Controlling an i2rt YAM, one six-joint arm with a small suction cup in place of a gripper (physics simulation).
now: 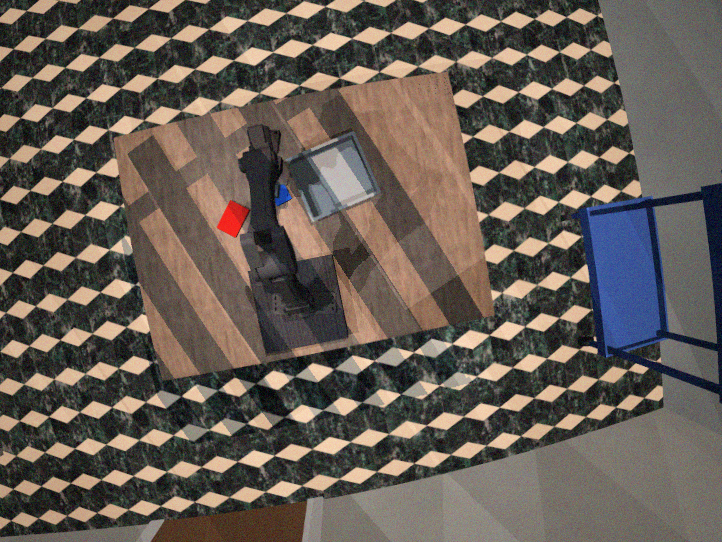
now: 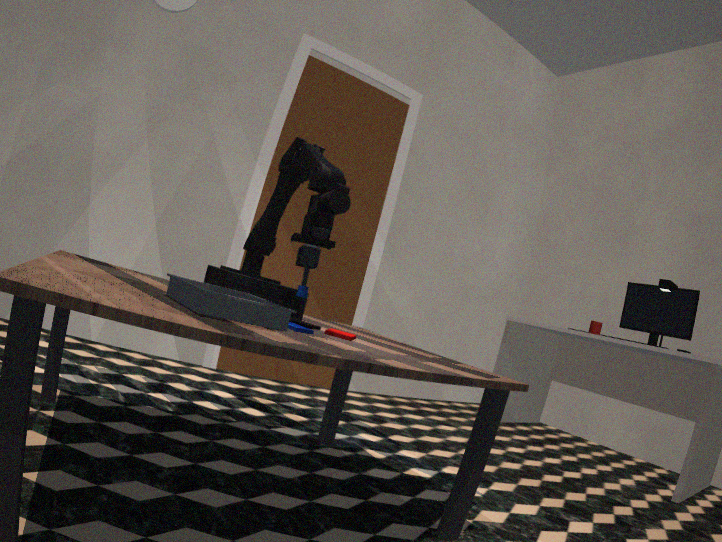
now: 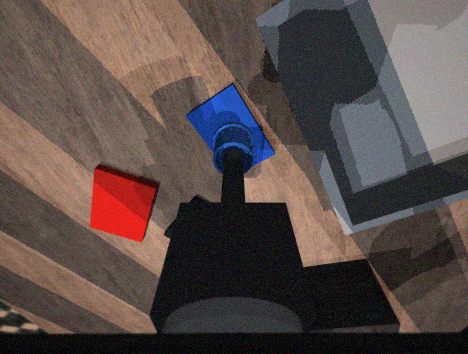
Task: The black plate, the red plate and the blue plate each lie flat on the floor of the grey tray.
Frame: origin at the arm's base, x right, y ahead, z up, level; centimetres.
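Seen in the pictures: hand, its tool point: (image 2: 301, 297) (image 3: 233, 140); arm's base, origin of its link: (image 1: 304, 302) (image 2: 249, 276).
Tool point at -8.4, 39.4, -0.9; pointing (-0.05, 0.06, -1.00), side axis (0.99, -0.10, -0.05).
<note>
Offsets run from my tool point to a thing's middle, as dx, dy, dz.
The blue plate {-0.8, -2.6, -7.8} (image 1: 283, 196) (image 2: 300, 327) (image 3: 208, 112) lies flat on the wooden table just left of the grey tray {+17.8, +1.6, -5.7} (image 1: 345, 205) (image 2: 224, 303) (image 3: 369, 147). My suction cup (image 2: 303, 291) (image 3: 232, 147) hangs straight over the blue plate, a little above it and apart from it, holding nothing. The red plate {-16.6, -11.6, -7.7} (image 1: 233, 218) (image 2: 341, 333) (image 3: 121, 204) lies flat on the table further left.
The arm's dark base (image 1: 300, 312) stands on the table near its front edge. A blue bin (image 1: 608, 280) stands on the floor to the right. A grey counter (image 2: 563, 355) with a small red cup (image 2: 594, 327) stands beyond the table.
</note>
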